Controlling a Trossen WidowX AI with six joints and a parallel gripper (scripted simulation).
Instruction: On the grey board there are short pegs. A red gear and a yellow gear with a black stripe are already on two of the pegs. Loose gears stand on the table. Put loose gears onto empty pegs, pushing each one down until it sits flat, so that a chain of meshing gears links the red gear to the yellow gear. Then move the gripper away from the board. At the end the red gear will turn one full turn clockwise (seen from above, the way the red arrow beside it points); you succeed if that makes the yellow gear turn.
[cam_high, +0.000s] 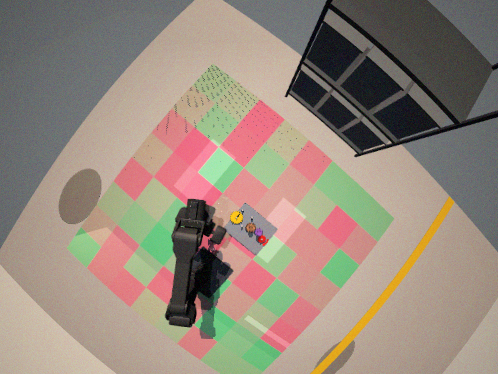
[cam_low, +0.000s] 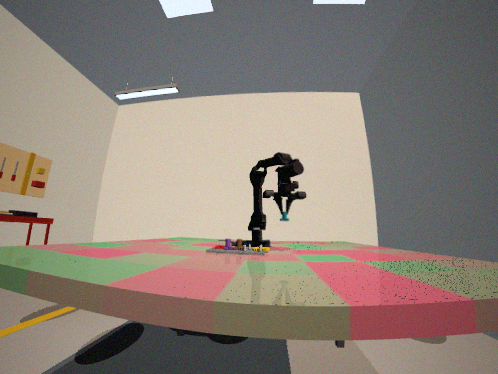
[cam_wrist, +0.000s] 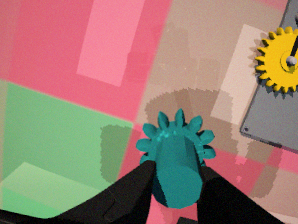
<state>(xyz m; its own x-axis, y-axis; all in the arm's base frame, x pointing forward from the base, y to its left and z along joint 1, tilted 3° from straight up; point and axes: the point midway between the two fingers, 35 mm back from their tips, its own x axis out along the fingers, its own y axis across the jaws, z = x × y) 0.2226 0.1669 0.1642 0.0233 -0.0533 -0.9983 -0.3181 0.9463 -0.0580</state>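
Now: the brown gear 10 cm ahead of my gripper tip, 17 cm to the right of it and 13 cm below it. Round my gripper tip: purple gear 11 cm ahead, 21 cm to the right, 13 cm below; yellow gear 8 cm ahead, 9 cm to the right, 14 cm below; teal gear 1 cm below.
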